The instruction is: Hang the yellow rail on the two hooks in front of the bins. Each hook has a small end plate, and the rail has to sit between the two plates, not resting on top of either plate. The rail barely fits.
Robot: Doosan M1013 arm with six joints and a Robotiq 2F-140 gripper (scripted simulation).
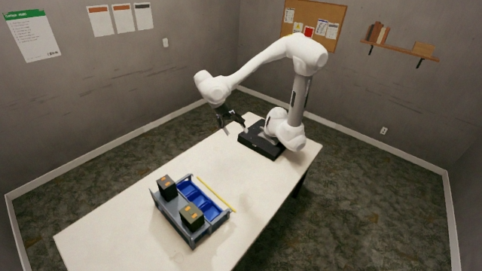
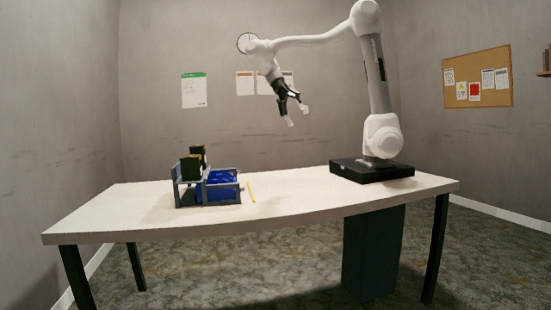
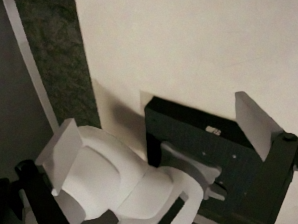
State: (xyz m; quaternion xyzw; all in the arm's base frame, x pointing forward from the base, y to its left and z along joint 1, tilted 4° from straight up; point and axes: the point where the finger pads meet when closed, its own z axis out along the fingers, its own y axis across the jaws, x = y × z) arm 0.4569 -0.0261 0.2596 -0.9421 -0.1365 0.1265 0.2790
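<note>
Right now the yellow rail is 25 cm ahead of my hand, 6 cm to the left of it and 33 cm below it.
</note>
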